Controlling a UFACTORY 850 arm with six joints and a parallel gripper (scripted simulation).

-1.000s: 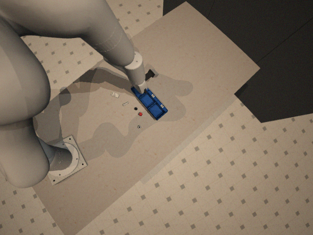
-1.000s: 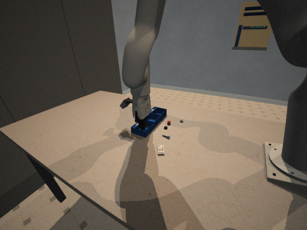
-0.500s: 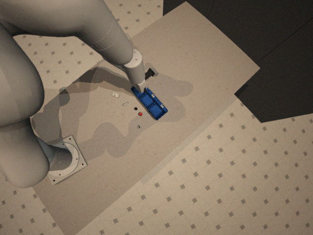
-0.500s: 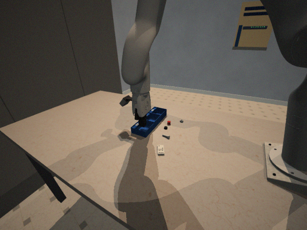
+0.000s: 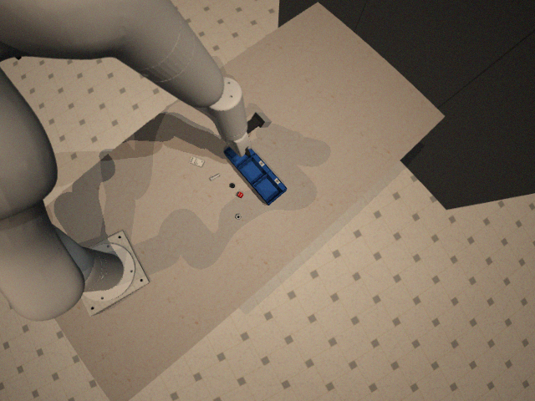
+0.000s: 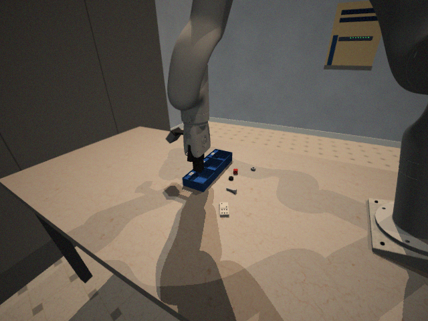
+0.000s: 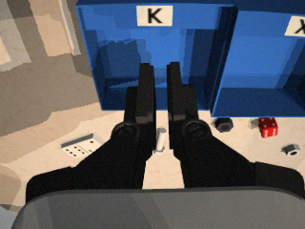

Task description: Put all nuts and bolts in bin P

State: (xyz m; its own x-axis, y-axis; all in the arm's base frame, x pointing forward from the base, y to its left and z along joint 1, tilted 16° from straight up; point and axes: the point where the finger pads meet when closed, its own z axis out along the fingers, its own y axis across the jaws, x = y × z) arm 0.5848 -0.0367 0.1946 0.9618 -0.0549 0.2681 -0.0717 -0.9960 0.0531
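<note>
My hand is 100 mm past the black nut, 50 mm to the left of it and 60 mm above it. Round my hand: blue bin 10 mm behind, 80 mm to the right, 50 mm below; red die 110 mm behind, 100 mm to the right, 60 mm below; grey bolt 130 mm behind, 20 mm to the left, 60 mm below.
</note>
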